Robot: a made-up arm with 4 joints. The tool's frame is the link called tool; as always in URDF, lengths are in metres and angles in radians. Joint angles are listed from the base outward.
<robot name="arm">
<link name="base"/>
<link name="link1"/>
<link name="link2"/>
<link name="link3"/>
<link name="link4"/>
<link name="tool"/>
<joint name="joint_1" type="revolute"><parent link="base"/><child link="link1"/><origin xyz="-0.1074 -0.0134 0.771"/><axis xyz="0 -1 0"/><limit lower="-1.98" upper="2.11"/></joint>
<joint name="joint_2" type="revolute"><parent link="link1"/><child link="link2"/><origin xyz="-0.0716 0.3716 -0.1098"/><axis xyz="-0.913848 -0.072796 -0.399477"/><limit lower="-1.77" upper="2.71"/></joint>
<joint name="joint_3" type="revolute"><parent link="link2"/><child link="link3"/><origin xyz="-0.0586 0.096 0.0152"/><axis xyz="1 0 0"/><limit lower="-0.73" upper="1.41"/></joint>
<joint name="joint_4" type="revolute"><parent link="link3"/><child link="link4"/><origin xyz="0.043 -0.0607 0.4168"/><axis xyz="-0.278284 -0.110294 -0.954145"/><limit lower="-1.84" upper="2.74"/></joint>
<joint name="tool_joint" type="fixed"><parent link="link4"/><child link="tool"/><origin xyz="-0.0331 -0.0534 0.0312" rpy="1.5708 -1.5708 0"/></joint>
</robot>
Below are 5 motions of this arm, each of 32 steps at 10 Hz.
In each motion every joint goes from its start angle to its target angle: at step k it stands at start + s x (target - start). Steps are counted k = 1, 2, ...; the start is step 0. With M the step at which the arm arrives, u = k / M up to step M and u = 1 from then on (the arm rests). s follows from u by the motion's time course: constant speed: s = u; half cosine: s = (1 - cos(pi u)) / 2; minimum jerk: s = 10 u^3 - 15 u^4 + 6 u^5.
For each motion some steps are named. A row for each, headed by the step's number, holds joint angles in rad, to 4 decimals.
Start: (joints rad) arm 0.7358 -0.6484 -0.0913 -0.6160
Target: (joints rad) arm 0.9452 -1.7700 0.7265 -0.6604
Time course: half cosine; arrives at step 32
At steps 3, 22, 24, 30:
3: 0.7403 -0.6725 -0.0737 -0.6170
22: 0.8987 -1.5208 0.5448 -0.6505
24: 0.9145 -1.6057 0.6067 -0.6539
30: 0.9432 -1.7592 0.7186 -0.6600

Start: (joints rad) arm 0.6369 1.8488 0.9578 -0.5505
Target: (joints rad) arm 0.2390 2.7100 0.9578 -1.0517
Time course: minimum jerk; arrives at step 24
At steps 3, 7, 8, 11, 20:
3: 0.6305 1.8626 0.9578 -0.5585
7: 0.5763 1.9799 0.9578 -0.6268
8: 0.5534 2.0295 0.9578 -0.6557
11: 0.4689 2.2124 0.9578 -0.7621
20: 0.2531 2.6794 0.9578 -1.0339

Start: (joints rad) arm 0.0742 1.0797 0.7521 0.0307
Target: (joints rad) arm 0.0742 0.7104 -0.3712 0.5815
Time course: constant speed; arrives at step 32
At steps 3, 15, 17, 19, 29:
3: 0.0742 1.0451 0.6468 0.0823
15: 0.0742 0.9066 0.2256 0.2889
17: 0.0742 0.8835 0.1553 0.3233
19: 0.0742 0.8604 0.0851 0.3577
29: 0.0742 0.7450 -0.2659 0.5299

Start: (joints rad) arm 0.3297 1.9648 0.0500 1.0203
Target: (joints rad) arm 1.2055 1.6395 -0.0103 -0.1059
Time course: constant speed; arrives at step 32
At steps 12, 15, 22, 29, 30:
12: 0.6581 1.8428 0.0274 0.5980
15: 0.7402 1.8123 0.0217 0.4924
22: 0.9318 1.7412 0.0085 0.2460
29: 1.1234 1.6700 -0.0046 -0.0003
30: 1.1508 1.6598 -0.0065 -0.0355

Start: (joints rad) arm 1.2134 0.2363 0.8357 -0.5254
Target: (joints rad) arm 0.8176 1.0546 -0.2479 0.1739
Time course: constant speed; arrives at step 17
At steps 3, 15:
3: 1.1436 0.3807 0.6445 -0.4020
15: 0.8642 0.9583 -0.1204 0.0916

